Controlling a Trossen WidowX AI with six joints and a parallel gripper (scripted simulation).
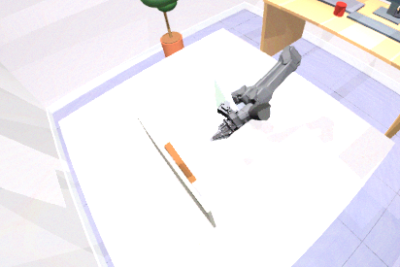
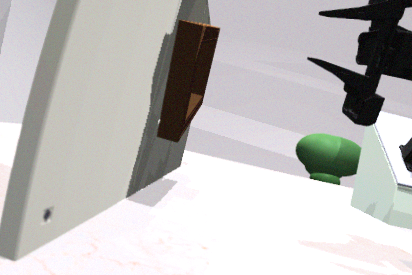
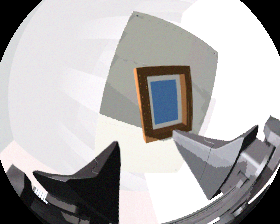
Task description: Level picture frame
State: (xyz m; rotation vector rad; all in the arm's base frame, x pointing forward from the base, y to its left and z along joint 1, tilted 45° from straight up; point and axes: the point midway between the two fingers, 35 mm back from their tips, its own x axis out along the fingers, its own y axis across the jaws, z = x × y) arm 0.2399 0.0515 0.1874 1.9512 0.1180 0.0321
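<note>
The brown picture frame is 15 cm ahead of my gripper tip, 7 cm below it and 2 cm to the right of it. Round my gripper tip: wall panel: 16 cm ahead, 8 cm below, 1 cm to the right.
</note>
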